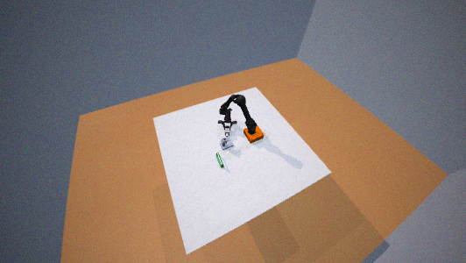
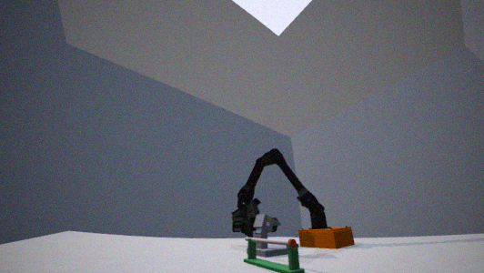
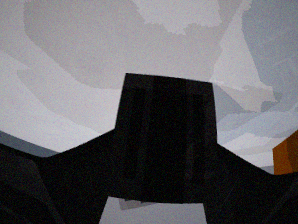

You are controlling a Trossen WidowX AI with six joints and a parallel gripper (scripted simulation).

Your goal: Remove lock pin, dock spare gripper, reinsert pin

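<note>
The grey mount lies 13 cm to the left of my gripper tip, 9 cm ahead of it and 3 cm above it. Round my gripper tip: spare gripper: 2 cm to the left, 1 cm ahead, 1 cm above; then green cradle: 24 cm to the left, 22 cm ahead.
</note>
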